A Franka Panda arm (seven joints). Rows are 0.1 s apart.
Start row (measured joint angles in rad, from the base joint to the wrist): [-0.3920 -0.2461 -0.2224 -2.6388 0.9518 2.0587 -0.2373]
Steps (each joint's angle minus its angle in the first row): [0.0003 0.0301 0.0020 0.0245 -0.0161 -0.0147 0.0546]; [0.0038 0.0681 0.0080 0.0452 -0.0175 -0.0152 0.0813]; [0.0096 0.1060 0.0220 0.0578 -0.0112 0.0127 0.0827]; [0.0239 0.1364 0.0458 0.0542 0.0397 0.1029 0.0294]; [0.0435 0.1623 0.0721 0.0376 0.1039 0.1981 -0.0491]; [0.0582 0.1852 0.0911 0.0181 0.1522 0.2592 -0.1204]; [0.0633 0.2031 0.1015 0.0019 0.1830 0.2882 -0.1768]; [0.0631 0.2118 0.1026 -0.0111 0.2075 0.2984 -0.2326]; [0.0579 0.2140 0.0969 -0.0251 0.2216 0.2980 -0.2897]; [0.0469 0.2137 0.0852 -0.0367 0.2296 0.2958 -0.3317]
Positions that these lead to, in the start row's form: [-0.3917 -0.2160 -0.2204 -2.6143 0.9357 2.0440 -0.1827]; [-0.3882 -0.1780 -0.2144 -2.5936 0.9343 2.0435 -0.1560]; [-0.3824 -0.1401 -0.2004 -2.5810 0.9406 2.0714 -0.1546]; [-0.3681 -0.1097 -0.1766 -2.5846 0.9915 2.1616 -0.2079]; [-0.3485 -0.0838 -0.1503 -2.6012 1.0557 2.2568 -0.2864]; [-0.3338 -0.0609 -0.1313 -2.6207 1.1040 2.3179 -0.3577]; [-0.3287 -0.0430 -0.1209 -2.6369 1.1348 2.3469 -0.4141]; [-0.3289 -0.0343 -0.1198 -2.6499 1.1593 2.3571 -0.4699]; [-0.3341 -0.0321 -0.1255 -2.6639 1.1734 2.3567 -0.5270]; [-0.3451 -0.0324 -0.1372 -2.6755 1.1814 2.3545 -0.5690]
